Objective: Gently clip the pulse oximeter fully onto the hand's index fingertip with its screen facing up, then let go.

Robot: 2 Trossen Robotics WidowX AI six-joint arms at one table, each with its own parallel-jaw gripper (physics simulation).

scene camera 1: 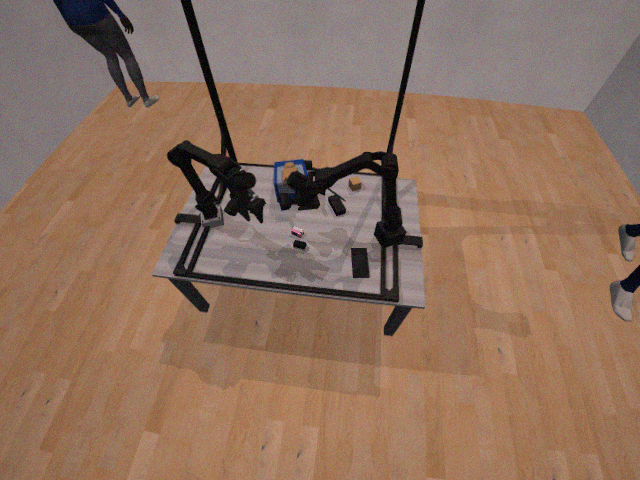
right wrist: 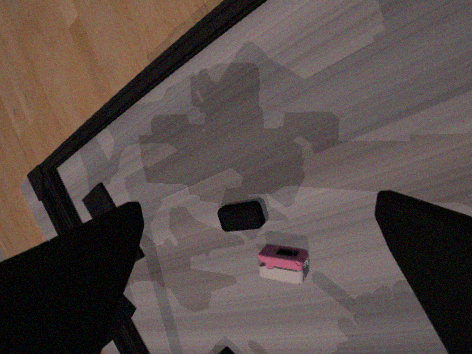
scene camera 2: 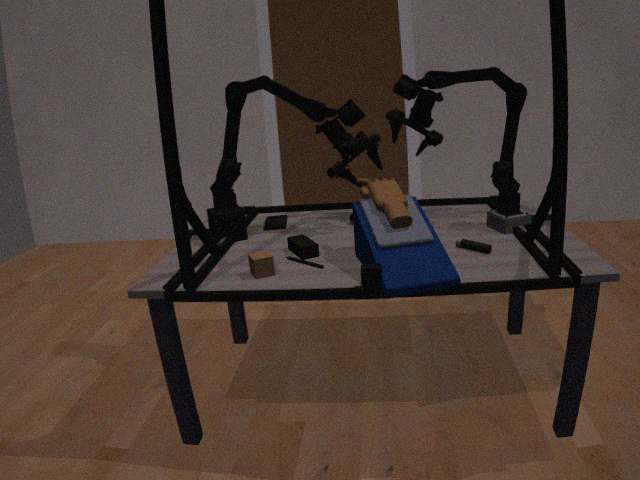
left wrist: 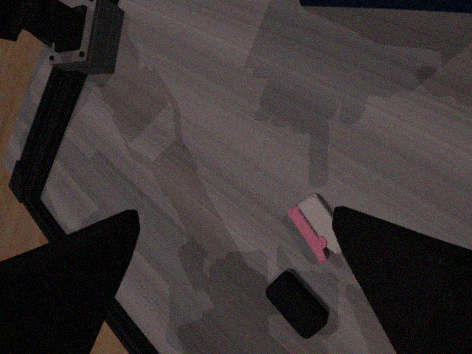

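Where they show: left gripper, fingertip midpoint: (scene camera 1: 290, 209) (scene camera 2: 371, 178) (left wrist: 237, 218); right gripper, fingertip midpoint: (scene camera 1: 255, 221) (right wrist: 259, 208) (scene camera 2: 405, 149); left arm's base at its link origin: (scene camera 1: 391, 227) (scene camera 2: 225, 209); right arm's base at its link origin: (scene camera 1: 210, 213) (scene camera 2: 508, 212) (left wrist: 71, 30).
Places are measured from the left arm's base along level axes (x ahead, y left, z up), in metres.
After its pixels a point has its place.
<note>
The pulse oximeter (scene camera 1: 297, 231) @(y -0.179, x 0.391, z -0.062 m) (left wrist: 312, 225) @(y -0.190, x 0.393, z -0.064 m) (right wrist: 283, 262) @(y -0.186, x 0.402, z -0.063 m), pink with a dark screen on one half and white on the other, lies on the table, seemingly on its side. The tan hand (scene camera 1: 289, 168) @(y -0.467, x 0.324, z 0.066 m) (scene camera 2: 388, 196) @(y -0.454, x 0.318, z 0.070 m) rests on a blue wedge (scene camera 2: 418, 273) @(y -0.652, x 0.273, z -0.060 m) with a grey pad; its index finger is hard to make out. My left gripper (scene camera 1: 297, 204) @(y -0.211, x 0.404, z 0.069 m) (scene camera 2: 369, 176) @(y -0.211, x 0.404, z 0.069 m) (left wrist: 237, 218) @(y -0.211, x 0.404, z 0.069 m) is open and empty, above the table near the hand's finger end. My right gripper (scene camera 1: 253, 219) @(y -0.149, x 0.564, z 0.134 m) (scene camera 2: 406, 147) @(y -0.149, x 0.564, z 0.134 m) (right wrist: 259, 208) @(y -0.149, x 0.564, z 0.134 m) is open and empty, raised above the table, left of the oximeter in scene camera 1.
A black rounded block (scene camera 1: 299, 244) @(y -0.108, x 0.406, z -0.064 m) (left wrist: 297, 303) @(y -0.119, x 0.400, z -0.062 m) (right wrist: 242, 216) @(y -0.116, x 0.413, z -0.062 m) lies close to the oximeter. A dark flat slab (scene camera 1: 360, 262) @(y 0.071, x 0.181, z -0.087 m) (scene camera 2: 275, 222) @(y 0.054, x 0.176, z -0.087 m), a black box (scene camera 1: 337, 205) @(y -0.255, x 0.153, z -0.060 m) (scene camera 2: 303, 246) @(y -0.321, x 0.132, z -0.060 m), a pen (scene camera 2: 305, 261) @(y -0.363, x 0.119, z -0.086 m), a wooden cube (scene camera 1: 355, 183) @(y -0.347, x 0.010, z -0.045 m) (scene camera 2: 261, 264) @(y -0.392, x -0.005, z -0.060 m) and a dark cylinder (scene camera 2: 473, 245) @(y -0.538, x 0.526, z -0.076 m) lie on the table.
</note>
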